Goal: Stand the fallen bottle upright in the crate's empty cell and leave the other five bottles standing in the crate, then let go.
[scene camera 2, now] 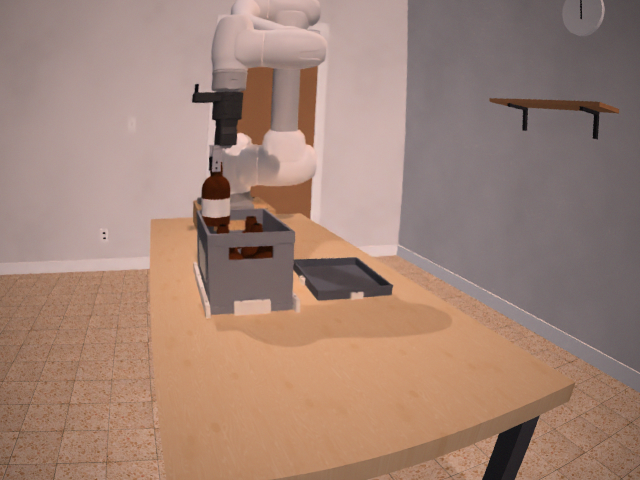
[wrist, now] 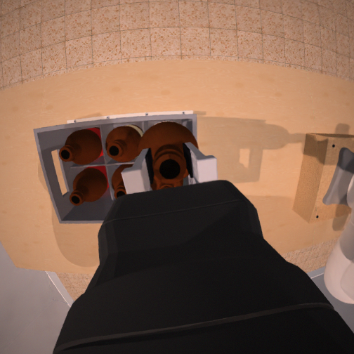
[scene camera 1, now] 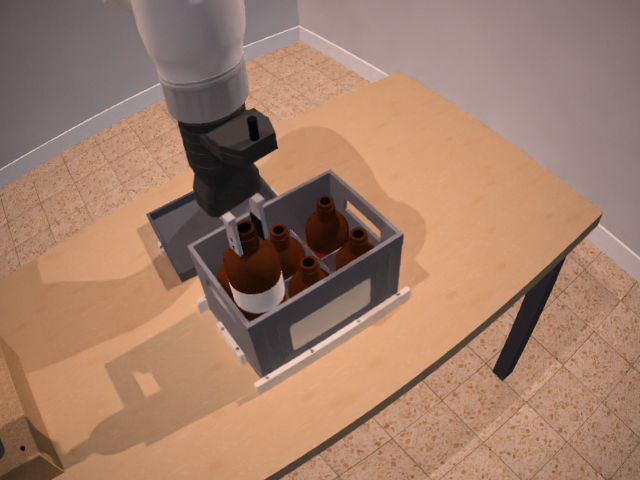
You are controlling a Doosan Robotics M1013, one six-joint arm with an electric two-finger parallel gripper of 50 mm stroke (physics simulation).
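Seen in the pictures: gripper, fingertip midpoint: (scene camera 2: pixel 214 171) (scene camera 1: pixel 249 242); arm's base at its link origin: (scene camera 2: pixel 230 205).
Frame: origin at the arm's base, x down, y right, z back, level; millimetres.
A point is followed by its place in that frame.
My gripper (scene camera 1: pixel 244 225) {x -188, y 25, z -586 mm} (scene camera 2: pixel 216 164) {x -188, y 25, z -586 mm} (wrist: pixel 167 156) is shut on the neck of a brown bottle with a white label (scene camera 1: pixel 256 276) {x -155, y 54, z -580 mm} (scene camera 2: pixel 216 193) {x -137, y 16, z -621 mm} (wrist: pixel 168 136). The bottle is upright, its lower part inside the top of the grey crate (scene camera 1: pixel 268 343) {x -20, y 70, z -571 mm} (scene camera 2: pixel 250 284) {x 28, y -67, z -798 mm} (wrist: pixel 54 202), at a corner cell. Its base is above the crate's rim level at the back in scene camera 2, or close to it. Other brown bottles (scene camera 1: pixel 325 230) (scene camera 2: pixel 251 242) (wrist: pixel 85 146) stand lower in the crate's cells. One beside the held bottle is mostly hidden. The cell floor under the held bottle is hidden.
A shallow dark tray (scene camera 1: pixel 180 232) {x 88, y -312, z -513 mm} (scene camera 2: pixel 343 279) {x 88, y -312, z -596 mm} lies beside the crate's long side. White strips (scene camera 1: pixel 333 338) {x 63, y 57, z -677 mm} (scene camera 2: pixel 252 307) {x 76, y -70, z -810 mm} (wrist: pixel 135 115) line the crate's foot on the wooden table (scene camera 1: pixel 465 206) {x 93, y -112, z -1058 mm} (scene camera 2: pixel 361 392) {x 93, y -229, z -1133 mm} (wrist: pixel 225 95). A wooden block (scene camera 1: pixel 23 413) {x 4, y 22, z -139 mm} (wrist: pixel 315 180) stands by the arm's base.
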